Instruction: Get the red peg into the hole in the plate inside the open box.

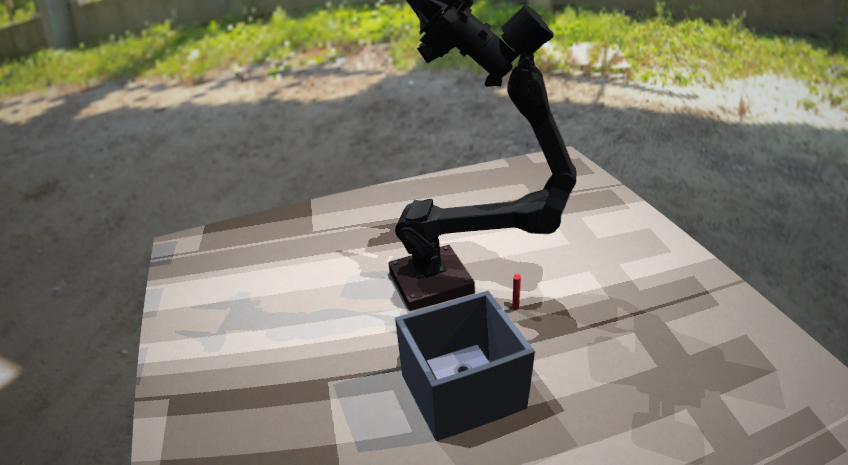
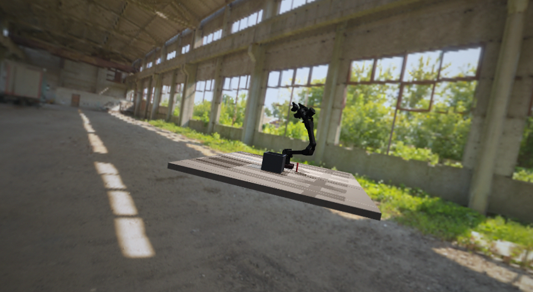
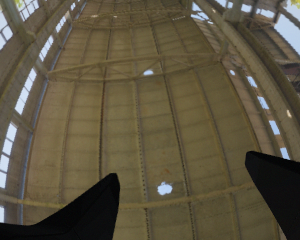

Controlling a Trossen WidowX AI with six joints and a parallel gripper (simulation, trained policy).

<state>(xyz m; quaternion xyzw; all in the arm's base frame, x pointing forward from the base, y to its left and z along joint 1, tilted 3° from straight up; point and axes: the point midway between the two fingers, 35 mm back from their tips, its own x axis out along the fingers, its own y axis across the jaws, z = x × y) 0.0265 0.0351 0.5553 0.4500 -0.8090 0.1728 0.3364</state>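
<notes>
The red peg lies 570 mm below my gripper tip, 130 mm to the left of it and 130 mm ahead of it. From my gripper tip the other things lie so: plate (560 mm below, 290 mm ahead, 40 mm to the right).
</notes>
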